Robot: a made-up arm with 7 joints. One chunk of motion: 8 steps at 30 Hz.
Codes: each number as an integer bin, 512 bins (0 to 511) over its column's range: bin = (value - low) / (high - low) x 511, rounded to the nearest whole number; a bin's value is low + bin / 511 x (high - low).
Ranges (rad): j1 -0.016..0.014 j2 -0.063..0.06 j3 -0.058..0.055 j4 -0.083..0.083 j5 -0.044..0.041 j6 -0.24..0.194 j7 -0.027..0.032
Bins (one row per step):
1: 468 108 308 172 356 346 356
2: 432 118 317 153 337 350 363
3: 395 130 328 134 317 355 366
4: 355 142 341 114 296 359 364
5: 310 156 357 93 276 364 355
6: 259 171 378 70 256 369 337
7: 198 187 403 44 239 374 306
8: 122 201 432 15 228 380 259
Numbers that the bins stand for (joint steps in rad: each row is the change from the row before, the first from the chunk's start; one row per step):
1: 0.01148 -0.03700 0.01011 -0.02713 0.01522 0.05386 0.01410
2: 0.00936 -0.03460 0.01210 -0.03330 0.01206 0.05726 0.01491
3: 0.00719 -0.03171 0.01453 -0.03947 0.00873 0.06151 0.01526
4: 0.00484 -0.02882 0.01741 -0.04597 0.00524 0.06490 0.01503
5: 0.00220 -0.02545 0.02095 -0.05279 0.00191 0.06915 0.01399
6: -0.00079 -0.02184 0.02559 -0.06026 -0.00142 0.07340 0.01191
7: -0.00438 -0.01799 0.03112 -0.06871 -0.00424 0.07764 0.00833
8: -0.00884 -0.01462 0.03753 -0.07813 -0.00607 0.08274 0.00290

